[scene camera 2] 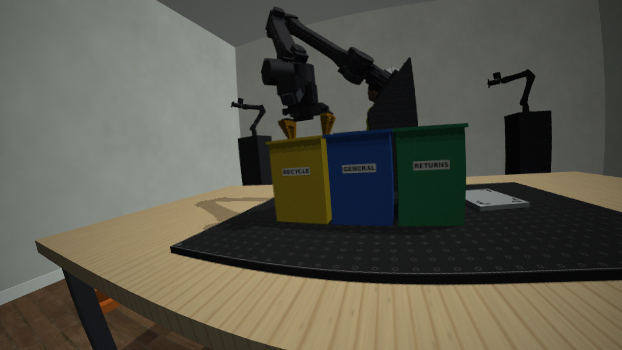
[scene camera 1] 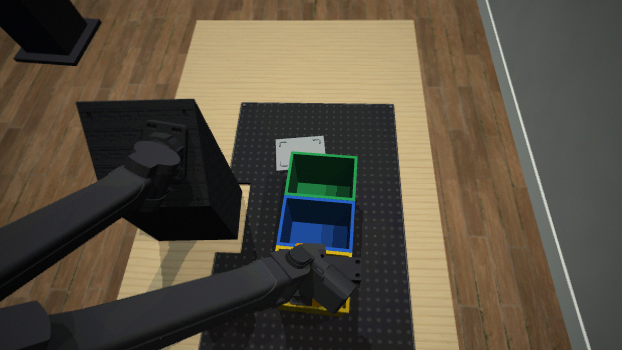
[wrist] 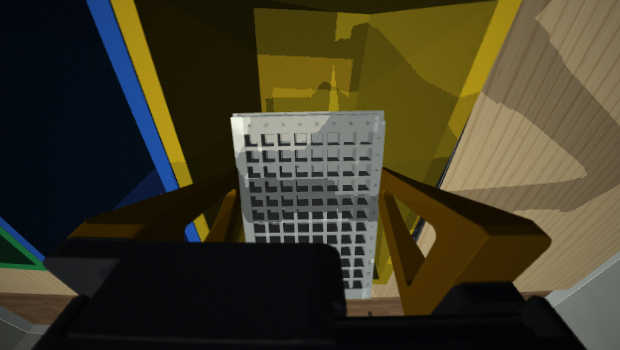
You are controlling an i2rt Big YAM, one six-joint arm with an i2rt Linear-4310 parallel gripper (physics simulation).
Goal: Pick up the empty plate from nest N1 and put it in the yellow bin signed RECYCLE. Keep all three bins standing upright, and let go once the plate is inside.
Observation:
In view: the gripper (scene camera 2: 309,148), a green returns bin (scene camera 2: 431,160), a yellow recycle bin (scene camera 2: 299,166), a white gridded plate (wrist: 305,177) and a blue general bin (scene camera 2: 360,166).
The green returns bin also shows in scene camera 1 (scene camera 1: 328,176). The blue general bin shows as well in scene camera 1 (scene camera 1: 303,219) and in the wrist view (wrist: 86,143). The gripper shows as well in the wrist view (wrist: 309,175).

